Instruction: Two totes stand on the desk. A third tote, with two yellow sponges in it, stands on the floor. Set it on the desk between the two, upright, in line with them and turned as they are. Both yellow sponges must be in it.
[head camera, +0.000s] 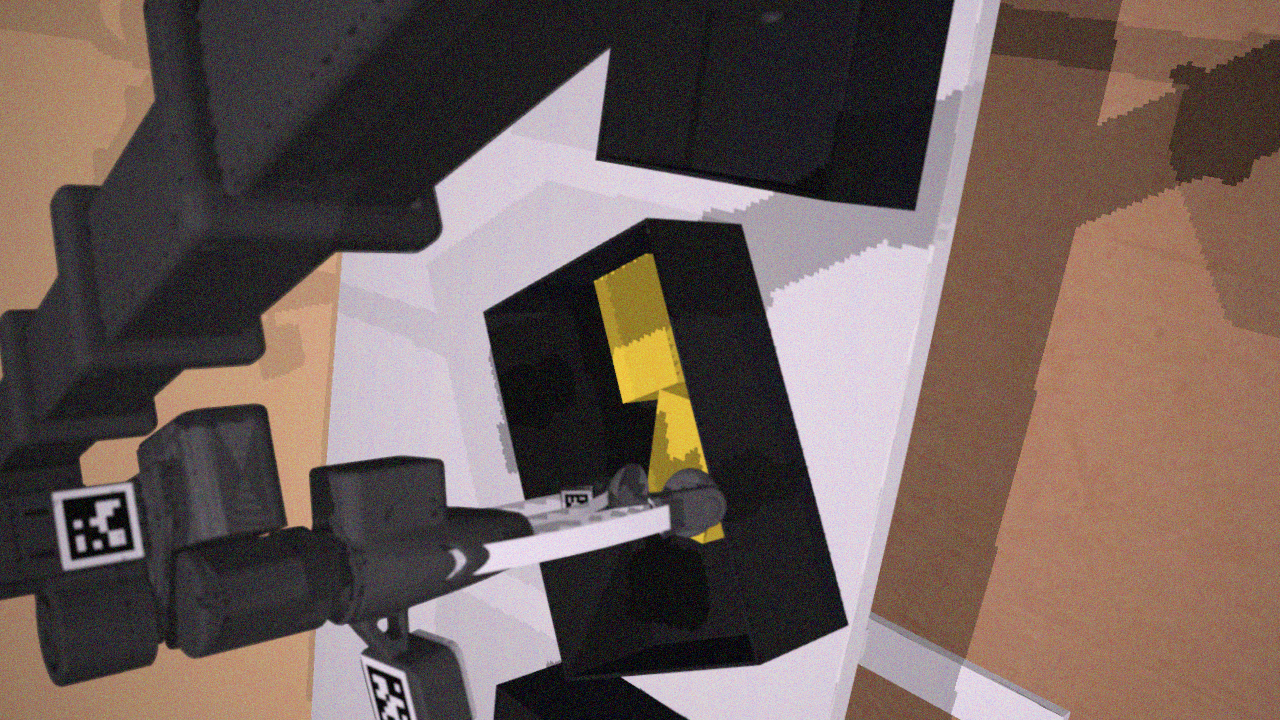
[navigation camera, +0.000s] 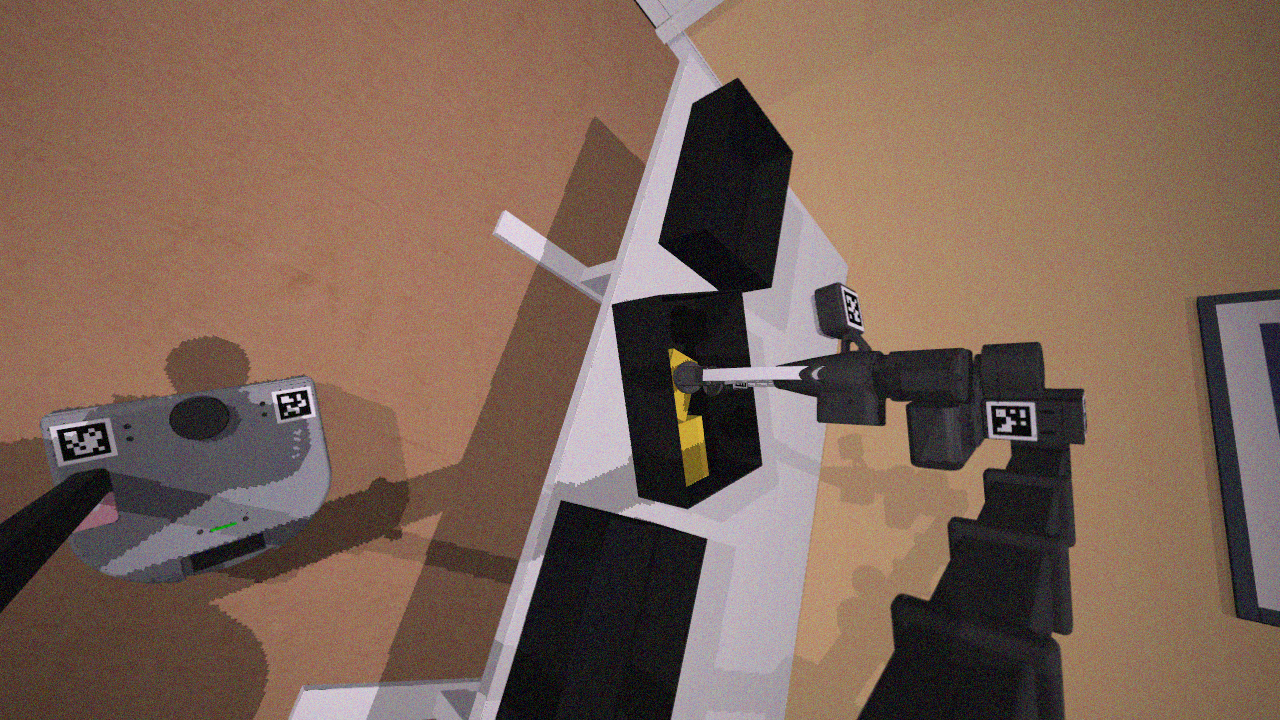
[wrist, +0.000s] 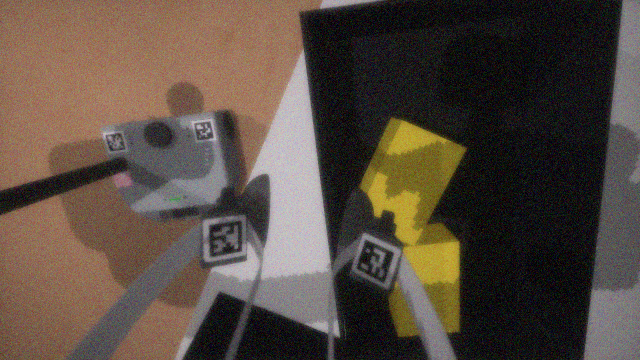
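The tote (head camera: 792, 546) (navigation camera: 646, 394) (wrist: 600, 100) with the sponges stands on the desk (head camera: 850, 358) (navigation camera: 595, 438) (wrist: 290, 200) between the two other totes, seemingly upright, but turned askew to them. One yellow sponge (head camera: 640, 331) (navigation camera: 695, 452) (wrist: 445, 265) lies inside; the second sponge (head camera: 682, 429) (navigation camera: 678, 407) (wrist: 420, 160) lies beside it, partly hidden by my fingers. The large black tote (head camera: 760, 89) (navigation camera: 599, 626) (wrist: 290, 340) and the far tote (head camera: 572, 702) (navigation camera: 733, 188) flank it. My gripper (head camera: 660, 497) (navigation camera: 700, 381) (wrist: 308, 205) is open, its fingers apart at the tote's side wall, one on the sponge side.
My grey wheeled base (navigation camera: 223, 474) (wrist: 175, 165) stands on the floor beside the desk. A white desk leg bar (head camera: 966, 671) (navigation camera: 546, 255) sticks out over the floor. A framed picture (navigation camera: 1248, 465) hangs on the wall behind my wrist.
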